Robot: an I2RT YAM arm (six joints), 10 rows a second.
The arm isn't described. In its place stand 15 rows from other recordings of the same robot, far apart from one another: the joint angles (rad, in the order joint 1, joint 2, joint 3, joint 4, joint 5, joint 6), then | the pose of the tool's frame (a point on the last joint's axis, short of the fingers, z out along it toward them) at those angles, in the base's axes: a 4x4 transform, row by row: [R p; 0 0 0 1], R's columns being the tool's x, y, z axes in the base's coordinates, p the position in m.
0.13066 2.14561 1.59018 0.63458 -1.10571 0.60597 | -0.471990, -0.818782, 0.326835, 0.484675; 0.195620, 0.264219, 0.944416, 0.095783; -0.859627, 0.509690, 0.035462, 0.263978; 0, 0, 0, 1
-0.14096 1.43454 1.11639 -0.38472 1.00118 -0.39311 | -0.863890, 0.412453, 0.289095, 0.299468; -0.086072, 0.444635, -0.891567, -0.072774; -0.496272, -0.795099, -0.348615, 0.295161; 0, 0, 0, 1
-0.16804 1.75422 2.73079 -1.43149 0.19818 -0.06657 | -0.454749, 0.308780, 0.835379, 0.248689; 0.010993, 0.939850, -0.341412, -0.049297; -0.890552, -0.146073, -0.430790, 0.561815; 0, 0, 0, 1
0.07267 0.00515 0.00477 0.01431 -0.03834 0.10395 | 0.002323, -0.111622, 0.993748, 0.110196; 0.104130, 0.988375, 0.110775, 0.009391; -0.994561, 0.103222, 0.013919, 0.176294; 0, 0, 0, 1
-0.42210 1.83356 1.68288 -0.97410 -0.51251 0.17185 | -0.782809, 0.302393, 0.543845, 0.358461; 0.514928, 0.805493, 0.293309, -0.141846; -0.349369, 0.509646, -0.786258, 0.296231; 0, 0, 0, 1
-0.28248 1.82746 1.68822 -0.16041 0.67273 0.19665 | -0.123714, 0.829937, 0.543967, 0.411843; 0.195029, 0.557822, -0.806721, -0.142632; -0.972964, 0.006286, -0.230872, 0.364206; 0, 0, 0, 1
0.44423 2.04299 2.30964 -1.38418 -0.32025 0.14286 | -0.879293, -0.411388, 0.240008, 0.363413; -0.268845, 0.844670, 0.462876, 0.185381; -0.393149, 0.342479, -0.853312, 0.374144; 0, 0, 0, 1
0.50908 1.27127 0.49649 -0.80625 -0.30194 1.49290 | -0.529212, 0.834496, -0.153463, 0.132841; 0.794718, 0.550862, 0.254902, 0.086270; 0.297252, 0.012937, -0.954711, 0.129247; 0, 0, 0, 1
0.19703 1.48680 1.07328 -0.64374 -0.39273 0.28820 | -0.922740, -0.107389, 0.370160, 0.290372; 0.083572, 0.881803, 0.464154, 0.071858; -0.376253, 0.459228, -0.804700, 0.239962; 0, 0, 0, 1
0.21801 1.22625 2.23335 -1.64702 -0.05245 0.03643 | -0.591972, -0.235643, 0.770741, 0.096149; -0.093886, 0.969955, 0.224440, 0.023212; -0.800471, 0.060500, -0.596310, 0.535723; 0, 0, 0, 1
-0.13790 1.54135 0.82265 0.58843 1.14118 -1.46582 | -0.958374, -0.028403, 0.284101, 0.316681; -0.285195, 0.048005, -0.957267, -0.076624; 0.013551, -0.998443, -0.054107, 0.249698; 0, 0, 0, 1
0.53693 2.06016 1.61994 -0.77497 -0.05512 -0.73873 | -0.240549, -0.932174, 0.270533, 0.368012; -0.925618, 0.304200, 0.225153, 0.221347; -0.292178, -0.196250, -0.936012, 0.193700; 0, 0, 0, 1
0.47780 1.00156 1.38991 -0.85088 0.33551 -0.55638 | -0.245361, -0.355770, 0.901790, 0.163499; -0.688611, 0.718723, 0.096189, 0.071463; -0.682358, -0.597382, -0.421334, 0.436157; 0, 0, 0, 1
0.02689 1.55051 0.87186 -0.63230 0.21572 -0.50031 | -0.861445, -0.438232, 0.256641, 0.271077; -0.491919, 0.845620, -0.207225, -0.000332; -0.126208, -0.304760, -0.944030, 0.165233; 0, 0, 0, 1
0.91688 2.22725 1.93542 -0.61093 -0.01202 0.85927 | -0.916343, -0.159532, 0.367241, 0.304366; 0.049323, 0.865235, 0.498935, 0.397840; -0.397346, 0.475309, -0.784983, 0.223569; 0, 0, 0, 1
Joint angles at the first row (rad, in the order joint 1, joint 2, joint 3, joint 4, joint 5, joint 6):
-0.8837, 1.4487, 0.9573, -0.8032, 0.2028, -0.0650
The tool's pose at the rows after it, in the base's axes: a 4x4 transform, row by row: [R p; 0 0 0 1], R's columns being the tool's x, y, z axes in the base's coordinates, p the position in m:
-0.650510, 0.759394, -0.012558, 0.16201; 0.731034, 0.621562, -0.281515, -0.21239; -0.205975, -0.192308, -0.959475, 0.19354; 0, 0, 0, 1
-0.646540, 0.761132, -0.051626, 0.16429; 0.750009, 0.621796, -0.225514, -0.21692; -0.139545, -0.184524, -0.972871, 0.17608; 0, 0, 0, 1
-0.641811, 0.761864, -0.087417, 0.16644; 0.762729, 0.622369, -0.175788, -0.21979; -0.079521, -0.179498, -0.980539, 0.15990; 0, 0, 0, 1
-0.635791, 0.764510, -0.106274, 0.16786; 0.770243, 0.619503, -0.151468, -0.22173; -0.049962, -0.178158, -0.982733, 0.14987; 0, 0, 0, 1
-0.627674, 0.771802, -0.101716, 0.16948; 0.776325, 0.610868, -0.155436, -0.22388; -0.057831, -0.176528, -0.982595, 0.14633; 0, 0, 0, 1
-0.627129, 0.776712, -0.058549, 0.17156; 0.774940, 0.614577, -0.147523, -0.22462; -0.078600, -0.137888, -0.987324, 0.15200; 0, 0, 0, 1
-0.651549, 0.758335, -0.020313, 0.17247; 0.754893, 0.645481, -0.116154, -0.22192; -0.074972, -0.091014, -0.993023, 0.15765; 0, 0, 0, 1
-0.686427, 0.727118, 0.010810, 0.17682; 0.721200, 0.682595, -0.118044, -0.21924; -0.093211, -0.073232, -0.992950, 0.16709; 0, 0, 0, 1
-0.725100, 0.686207, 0.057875, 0.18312; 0.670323, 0.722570, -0.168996, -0.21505; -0.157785, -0.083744, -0.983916, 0.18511; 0, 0, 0, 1
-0.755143, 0.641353, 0.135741, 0.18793; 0.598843, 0.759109, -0.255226, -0.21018; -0.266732, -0.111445, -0.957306, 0.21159; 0, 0, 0, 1
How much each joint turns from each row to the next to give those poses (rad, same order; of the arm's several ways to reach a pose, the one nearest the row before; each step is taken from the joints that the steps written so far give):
-0.0107, 0.0591, 0.0000, 0.0000, -0.0157, 0.0145
-0.0045, 0.0698, 0.0000, 0.0000, -0.0053, 0.0106
-0.0008, 0.0637, 0.0000, 0.0011, -0.0031, 0.0111
-0.0004, 0.0389, -0.0004, 0.0081, -0.0004, 0.0092
-0.0004, 0.0141, 0.0001, 0.0202, -0.0011, 0.0099
-0.0007, -0.0122, 0.0117, -0.0034, -0.0393, -0.0012
0.0022, -0.0156, 0.0084, -0.0256, -0.0496, -0.0294
0.0153, -0.0214, 0.0172, -0.0187, -0.0217, -0.0331
0.0267, -0.0496, 0.0203, -0.0015, 0.0003, -0.0363
0.0248, -0.0766, 0.0221, 0.0191, 0.0046, -0.0465

